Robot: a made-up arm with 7 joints.
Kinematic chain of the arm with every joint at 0, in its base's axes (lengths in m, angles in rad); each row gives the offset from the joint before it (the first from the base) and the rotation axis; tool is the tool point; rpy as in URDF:
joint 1: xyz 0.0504 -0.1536 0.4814 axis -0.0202 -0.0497 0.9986
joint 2: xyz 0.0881 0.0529 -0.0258 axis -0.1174 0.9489 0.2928
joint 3: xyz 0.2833 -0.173 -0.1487 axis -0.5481 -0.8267 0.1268
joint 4: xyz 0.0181 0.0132 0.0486 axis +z
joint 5: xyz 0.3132 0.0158 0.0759 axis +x
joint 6: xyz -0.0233 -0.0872 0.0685 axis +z
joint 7: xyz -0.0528 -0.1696 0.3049 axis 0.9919 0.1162 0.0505
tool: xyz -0.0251 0.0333 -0.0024 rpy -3.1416 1.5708 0
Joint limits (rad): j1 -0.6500..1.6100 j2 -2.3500..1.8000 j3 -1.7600..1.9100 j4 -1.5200..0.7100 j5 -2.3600..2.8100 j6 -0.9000..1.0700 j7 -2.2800..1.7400
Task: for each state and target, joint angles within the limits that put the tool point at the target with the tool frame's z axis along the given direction. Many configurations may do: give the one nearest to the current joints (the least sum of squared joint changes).
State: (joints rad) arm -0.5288 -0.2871 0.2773 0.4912 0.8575 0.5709 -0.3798
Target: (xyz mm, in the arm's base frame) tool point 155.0 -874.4 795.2 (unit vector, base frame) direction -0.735 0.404 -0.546
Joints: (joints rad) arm -0.6118 -0.5668 -0.0320 0.2523 0.6288 0.0816 -0.4757
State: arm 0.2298 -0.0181 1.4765 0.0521 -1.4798 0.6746 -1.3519
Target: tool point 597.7 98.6 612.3 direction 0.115 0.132 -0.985
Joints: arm -0.3240 -0.5921 1.8068 -0.3390 -2.0542 0.6682 -1.2657
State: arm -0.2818 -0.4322 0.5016 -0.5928 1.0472 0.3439 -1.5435
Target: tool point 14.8 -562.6 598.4 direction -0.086 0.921 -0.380
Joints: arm -0.1599 -0.1485 0.2197 -1.2468 0.4346 0.0613 -1.4532
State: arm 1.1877 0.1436 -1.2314 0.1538 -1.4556 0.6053 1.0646
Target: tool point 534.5 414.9 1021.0 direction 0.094 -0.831 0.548
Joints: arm 0.9408 -0.5412 -0.9837 0.2916 -1.4117 0.5880 1.0961
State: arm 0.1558 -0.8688 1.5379 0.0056 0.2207 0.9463 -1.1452
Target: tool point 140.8 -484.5 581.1 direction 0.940 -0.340 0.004
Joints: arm 0.6642 -0.4428 1.8611 -0.6943 0.9042 1.0700 -0.9595
